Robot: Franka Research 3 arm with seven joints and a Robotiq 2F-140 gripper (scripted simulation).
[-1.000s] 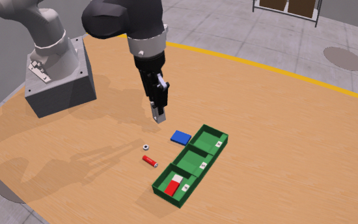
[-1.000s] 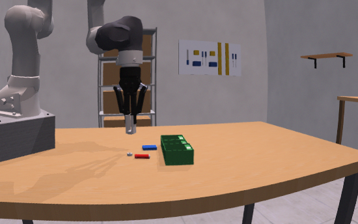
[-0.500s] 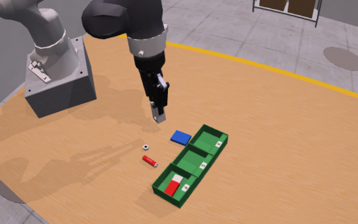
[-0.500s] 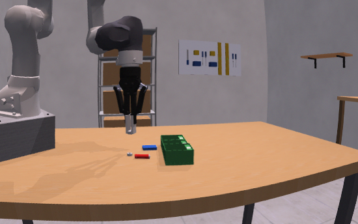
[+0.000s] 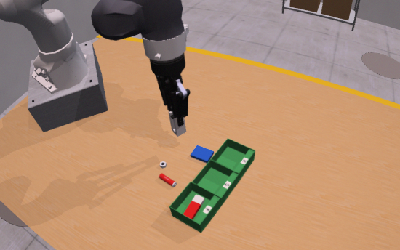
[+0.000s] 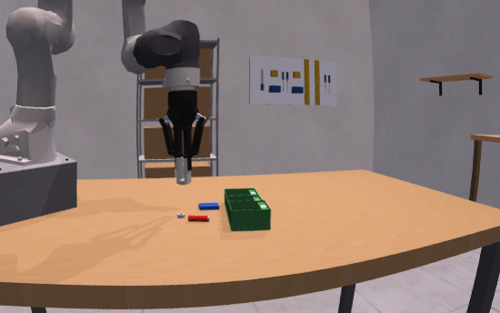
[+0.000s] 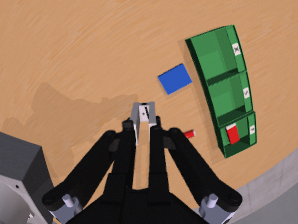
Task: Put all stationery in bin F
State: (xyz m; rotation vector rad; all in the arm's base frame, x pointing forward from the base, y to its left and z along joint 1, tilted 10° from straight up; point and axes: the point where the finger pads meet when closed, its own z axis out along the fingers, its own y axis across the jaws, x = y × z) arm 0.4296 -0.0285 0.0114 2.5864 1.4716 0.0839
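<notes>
Right now the eraser is 16 cm to the right of my hand, 12 cm ahead of it and 9 cm below it. Round my hand: flat blue block (10 cm below, 6 cm ahead); then metal nut (10 cm below, 7 cm to the right, 2 cm behind); then white sharpener-like piece (3 cm below).
</notes>
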